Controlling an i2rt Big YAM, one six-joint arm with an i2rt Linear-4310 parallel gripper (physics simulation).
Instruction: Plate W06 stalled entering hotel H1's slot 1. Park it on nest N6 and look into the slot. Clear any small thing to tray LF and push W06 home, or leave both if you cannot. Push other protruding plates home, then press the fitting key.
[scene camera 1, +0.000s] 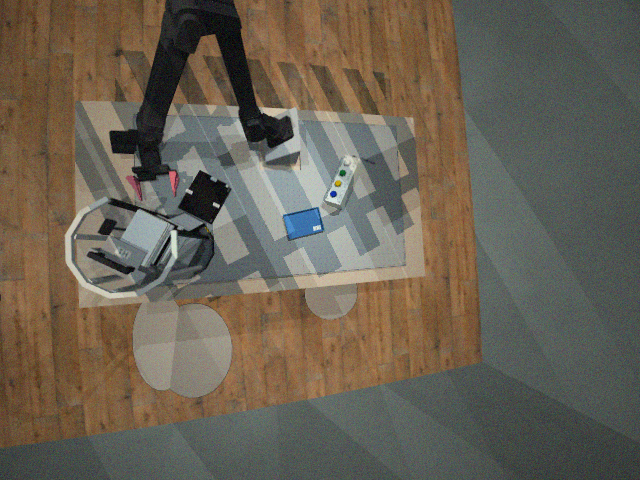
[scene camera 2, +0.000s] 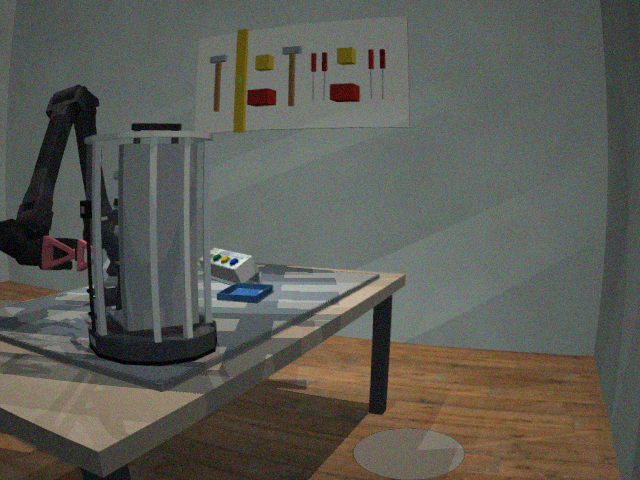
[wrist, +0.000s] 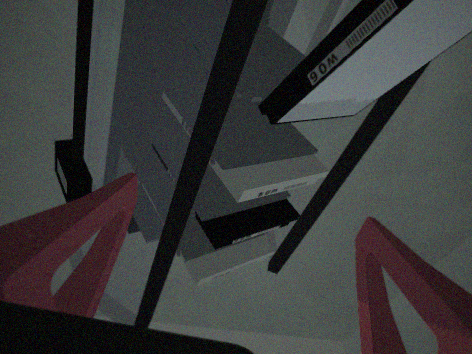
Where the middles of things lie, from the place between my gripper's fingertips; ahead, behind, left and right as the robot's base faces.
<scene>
Right now the round plate rack (scene camera 2: 147, 209) is 16 cm ahead of my hand, 4 cm above it and 1 cm to the right of it.
</scene>
